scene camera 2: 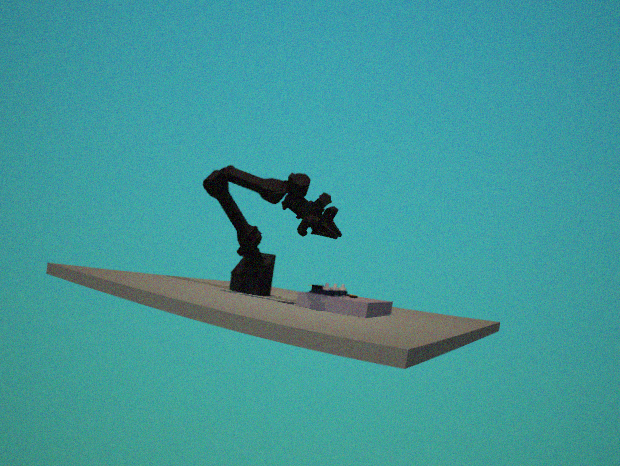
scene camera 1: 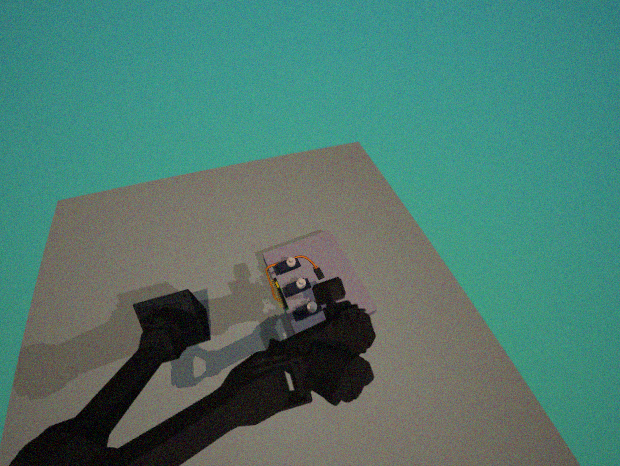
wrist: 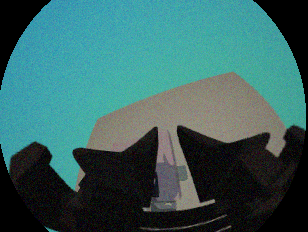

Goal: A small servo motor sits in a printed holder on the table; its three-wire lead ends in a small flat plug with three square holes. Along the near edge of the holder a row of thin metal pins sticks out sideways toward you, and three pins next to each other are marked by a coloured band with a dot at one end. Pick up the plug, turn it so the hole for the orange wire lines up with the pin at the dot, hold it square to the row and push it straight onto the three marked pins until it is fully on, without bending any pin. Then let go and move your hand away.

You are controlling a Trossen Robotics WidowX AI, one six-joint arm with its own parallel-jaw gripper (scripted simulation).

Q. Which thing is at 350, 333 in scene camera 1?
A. My gripper.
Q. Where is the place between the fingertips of my gripper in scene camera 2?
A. At 339, 236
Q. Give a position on a printed holder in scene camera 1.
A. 322, 249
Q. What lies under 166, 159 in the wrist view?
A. A printed holder.
